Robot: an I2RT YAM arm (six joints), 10 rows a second.
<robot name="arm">
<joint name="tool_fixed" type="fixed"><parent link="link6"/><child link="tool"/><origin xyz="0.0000 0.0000 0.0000" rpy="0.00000 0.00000 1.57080"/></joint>
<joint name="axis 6" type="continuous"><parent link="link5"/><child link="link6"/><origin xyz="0.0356 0.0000 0.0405" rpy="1.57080 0.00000 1.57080"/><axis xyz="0 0 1"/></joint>
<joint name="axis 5" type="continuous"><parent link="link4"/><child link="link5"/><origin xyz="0.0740 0.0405 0.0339" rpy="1.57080 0.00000 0.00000"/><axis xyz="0 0 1"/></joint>
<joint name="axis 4" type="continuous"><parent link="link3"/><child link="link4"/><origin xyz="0.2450 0.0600 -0.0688"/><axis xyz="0 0 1"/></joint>
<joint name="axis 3" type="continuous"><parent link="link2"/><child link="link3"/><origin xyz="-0.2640 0.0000 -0.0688" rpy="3.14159 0.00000 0.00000"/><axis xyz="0 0 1"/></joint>
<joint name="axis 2" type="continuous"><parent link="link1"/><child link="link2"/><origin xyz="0.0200 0.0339 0.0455" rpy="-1.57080 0.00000 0.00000"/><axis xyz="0 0 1"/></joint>
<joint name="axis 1" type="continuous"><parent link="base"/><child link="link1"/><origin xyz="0.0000 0.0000 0.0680"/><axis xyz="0 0 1"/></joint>
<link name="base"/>
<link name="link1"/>
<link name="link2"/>
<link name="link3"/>
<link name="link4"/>
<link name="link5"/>
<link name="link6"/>
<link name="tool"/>
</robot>
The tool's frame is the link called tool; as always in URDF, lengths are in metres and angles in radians. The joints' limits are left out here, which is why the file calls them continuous.
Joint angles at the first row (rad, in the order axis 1, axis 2, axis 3, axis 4, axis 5, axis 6):
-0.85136 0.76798 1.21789 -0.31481 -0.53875 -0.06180
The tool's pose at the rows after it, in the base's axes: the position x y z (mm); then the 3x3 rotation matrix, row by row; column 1 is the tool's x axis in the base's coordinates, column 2 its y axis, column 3 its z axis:
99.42 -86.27 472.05; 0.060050 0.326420 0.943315; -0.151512 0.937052 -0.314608; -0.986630 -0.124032 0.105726
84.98 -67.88 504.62; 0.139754 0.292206 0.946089; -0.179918 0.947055 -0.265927; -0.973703 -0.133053 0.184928
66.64 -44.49 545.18; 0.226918 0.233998 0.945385; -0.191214 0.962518 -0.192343; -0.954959 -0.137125 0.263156
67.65 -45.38 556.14; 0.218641 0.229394 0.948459; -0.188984 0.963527 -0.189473; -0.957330 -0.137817 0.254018
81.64 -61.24 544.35; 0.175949 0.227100 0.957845; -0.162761 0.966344 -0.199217; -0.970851 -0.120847 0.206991
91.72 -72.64 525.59; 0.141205 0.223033 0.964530; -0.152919 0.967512 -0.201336; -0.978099 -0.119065 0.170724
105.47 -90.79 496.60; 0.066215 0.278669 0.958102; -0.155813 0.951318 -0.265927; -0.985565 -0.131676 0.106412
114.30 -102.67 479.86; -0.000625 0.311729 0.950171; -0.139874 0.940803 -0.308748; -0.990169 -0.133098 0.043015
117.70 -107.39 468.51; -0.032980 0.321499 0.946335; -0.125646 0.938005 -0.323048; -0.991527 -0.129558 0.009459
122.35 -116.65 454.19; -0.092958 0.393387 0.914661; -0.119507 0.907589 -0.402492; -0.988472 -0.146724 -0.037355
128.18 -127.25 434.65; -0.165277 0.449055 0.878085; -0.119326 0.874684 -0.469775; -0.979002 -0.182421 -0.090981
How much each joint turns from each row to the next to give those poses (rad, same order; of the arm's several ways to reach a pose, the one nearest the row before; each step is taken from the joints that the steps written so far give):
0.00051 0.00952 0.00936 -0.01242 0.01309 -0.00154
0.00067 0.00060 0.12258 -0.02376 -0.03934 0.04711
-0.00113 0.02769 0.18441 -0.04722 -0.05903 0.07129
0.00046 0.04148 0.07463 -0.04389 -0.00476 -0.00586
0.00053 0.02437 -0.04557 0.00930 -0.00026 -0.01848
-0.00086 -0.00818 -0.08905 0.03559 -0.00534 -0.02401
0.00061 -0.00191 -0.11554 0.02729 0.05827 -0.06995
0.00016 0.01663 -0.04400 -0.01657 0.04043 -0.04482
-0.00094 -0.00063 -0.03651 -0.00325 0.01333 -0.01643
0.00079 0.00766 -0.04133 -0.00314 0.08666 -0.04028
-0.00035 0.00894 -0.06102 0.01388 0.07760 -0.05365

